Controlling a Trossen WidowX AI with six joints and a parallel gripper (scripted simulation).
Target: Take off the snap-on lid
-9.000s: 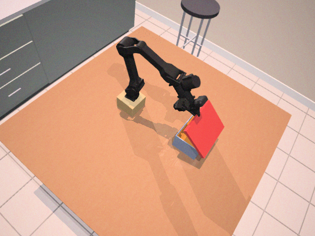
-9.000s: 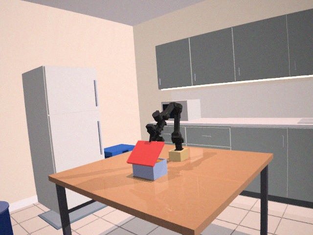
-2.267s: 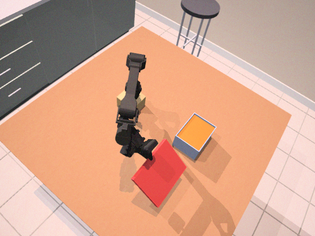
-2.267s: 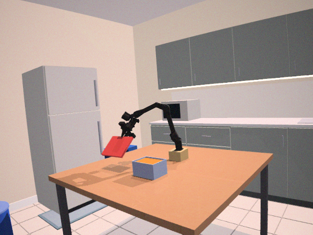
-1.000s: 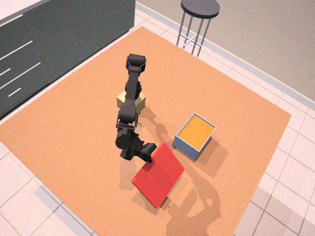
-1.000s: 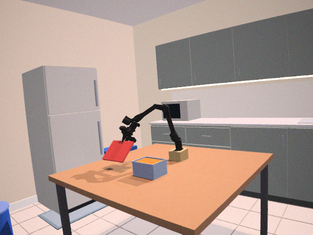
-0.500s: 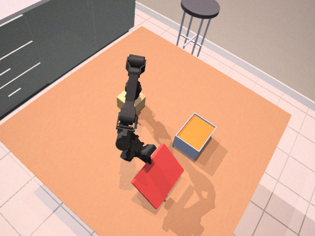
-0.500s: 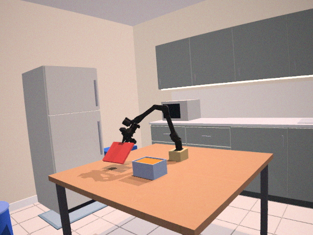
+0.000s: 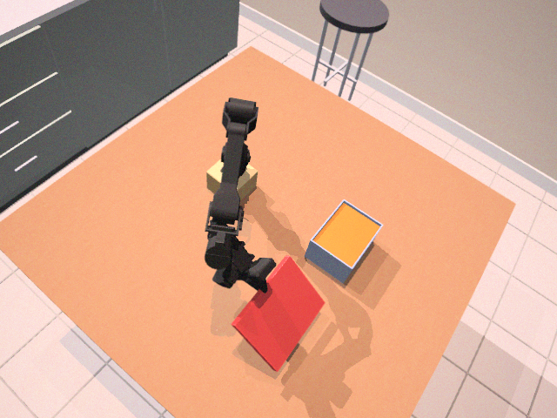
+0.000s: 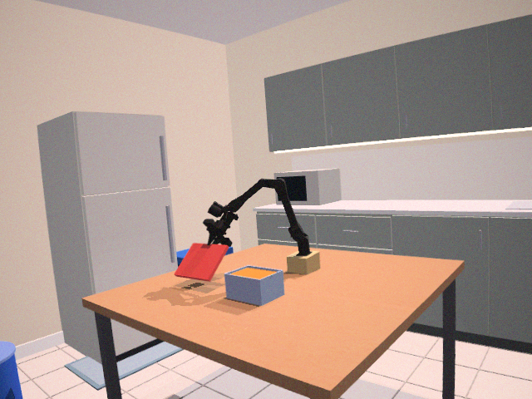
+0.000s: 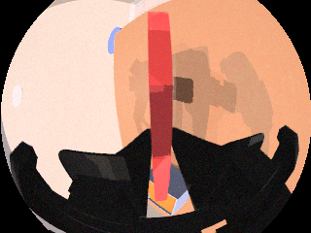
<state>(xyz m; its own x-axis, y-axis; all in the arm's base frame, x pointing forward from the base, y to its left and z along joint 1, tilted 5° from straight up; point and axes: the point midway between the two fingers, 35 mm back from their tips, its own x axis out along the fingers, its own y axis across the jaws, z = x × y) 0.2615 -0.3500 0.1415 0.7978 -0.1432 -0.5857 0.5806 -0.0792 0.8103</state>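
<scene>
My gripper tip is now 6 cm short of the red lid, 1 cm to the left of it and 5 cm above it. Also, from my gripper tip: storage box 12 cm ahead, 32 cm to the left, 12 cm below.
</scene>
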